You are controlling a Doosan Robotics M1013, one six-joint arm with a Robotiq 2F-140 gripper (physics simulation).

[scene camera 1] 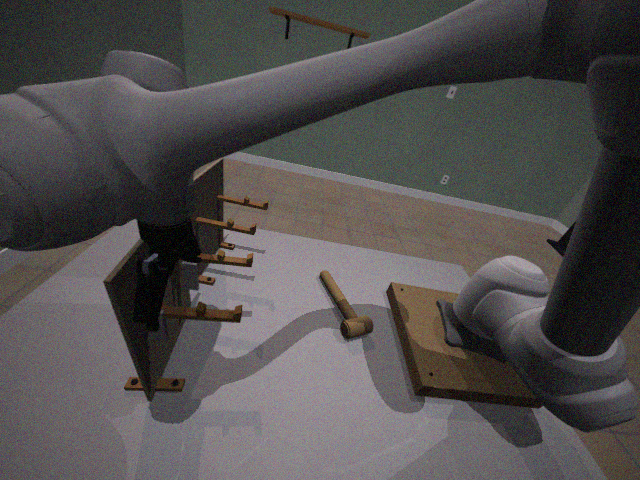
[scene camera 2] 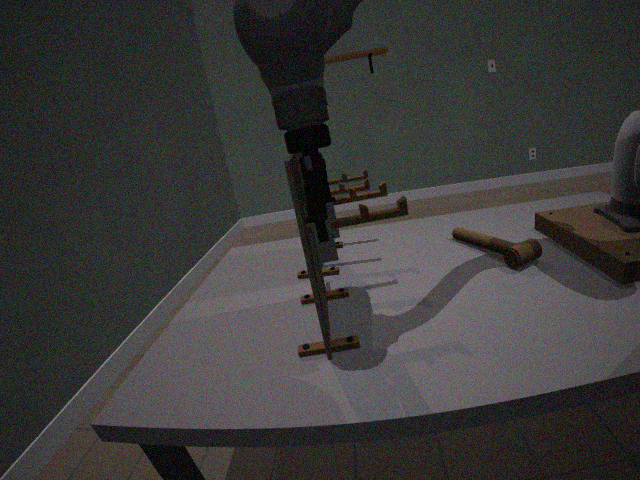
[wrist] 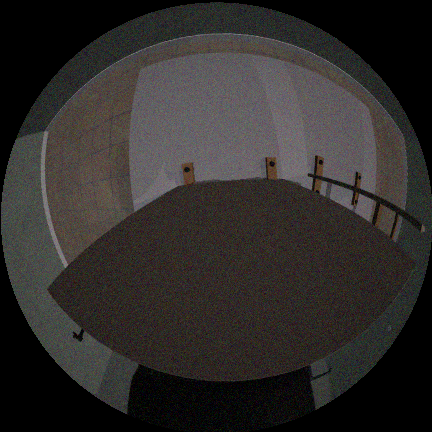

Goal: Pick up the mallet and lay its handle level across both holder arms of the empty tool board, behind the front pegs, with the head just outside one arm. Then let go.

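Pixels of known places: gripper, fingertip midpoint: [scene camera 2: 330, 248]; arm's base, origin of the base link: [scene camera 1: 468, 329].
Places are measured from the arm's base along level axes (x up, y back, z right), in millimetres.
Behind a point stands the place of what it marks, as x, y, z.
Note:
The wooden mallet [scene camera 1: 345, 310] {-12, -391, -69} [scene camera 2: 495, 246] {-20, -404, -58} lies flat on the table between the tool boards and the arm's base, with its head towards the front. It is far from my gripper. My gripper [scene camera 1: 160, 305] [scene camera 2: 324, 240] {117, -742, -328} is open and empty. It points down, close against the upper part of the near dark tool board [scene camera 1: 122, 305] {235, -745, -424} [scene camera 2: 319, 305] {63, -745, -432} [wrist: 225, 273] {245, -784, -324}. That board's two holder arms [scene camera 1: 205, 312] {180, -661, -354} [scene camera 1: 228, 259] {180, -696, -210} [scene camera 2: 371, 214] {180, -656, -357} stick out with nothing on them. In the wrist view the board fills most of the picture and the fingers are hidden.
A second board [scene camera 1: 210, 190] {209, -876, 14} with empty arms [scene camera 1: 228, 224] {175, -769, -75} stands just behind the near one. Wooden foot brackets [scene camera 1: 156, 383] {-31, -750, -406} [scene camera 2: 329, 346] {-20, -743, -431} hold the boards to the table. The arm's wooden base plate [scene camera 1: 423, 343] {1, -160, -112} [scene camera 2: 549, 224] {-10, -234, 38} lies to the right. A low wooden wall [scene camera 1: 375, 214] runs along the back.

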